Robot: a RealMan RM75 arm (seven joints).
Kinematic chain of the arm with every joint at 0, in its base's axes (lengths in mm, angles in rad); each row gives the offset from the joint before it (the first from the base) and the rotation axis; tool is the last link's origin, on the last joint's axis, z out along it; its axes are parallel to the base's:
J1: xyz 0 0 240.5 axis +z
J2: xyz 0 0 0 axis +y
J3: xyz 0 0 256 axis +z
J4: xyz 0 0 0 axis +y
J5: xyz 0 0 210 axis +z
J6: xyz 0 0 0 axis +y
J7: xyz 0 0 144 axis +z
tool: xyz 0 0 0
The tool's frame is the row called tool.
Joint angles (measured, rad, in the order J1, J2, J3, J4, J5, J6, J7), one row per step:
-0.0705 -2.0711 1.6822 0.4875 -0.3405 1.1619 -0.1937
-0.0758 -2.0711 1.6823 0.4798 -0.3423 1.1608 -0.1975
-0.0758 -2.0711 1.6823 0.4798 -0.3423 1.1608 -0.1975
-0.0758 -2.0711 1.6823 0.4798 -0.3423 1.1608 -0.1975
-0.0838 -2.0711 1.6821 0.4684 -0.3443 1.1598 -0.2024
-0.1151 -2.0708 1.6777 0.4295 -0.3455 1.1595 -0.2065
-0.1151 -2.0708 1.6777 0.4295 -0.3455 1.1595 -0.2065
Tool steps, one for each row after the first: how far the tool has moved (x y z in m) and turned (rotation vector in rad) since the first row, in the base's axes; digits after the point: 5 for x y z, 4 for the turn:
-0.00060 0.00071 -0.00066 -0.0031 -0.0037 0.0023
-0.00060 0.00071 -0.00066 -0.0031 -0.0037 0.0023
-0.00060 0.00071 -0.00066 -0.0031 -0.0037 0.0023
-0.00136 0.00182 -0.00157 -0.0075 -0.0080 0.0051
-0.00244 0.00707 -0.00402 -0.0210 -0.0067 0.0100
-0.00244 0.00707 -0.00402 -0.0210 -0.0067 0.0100

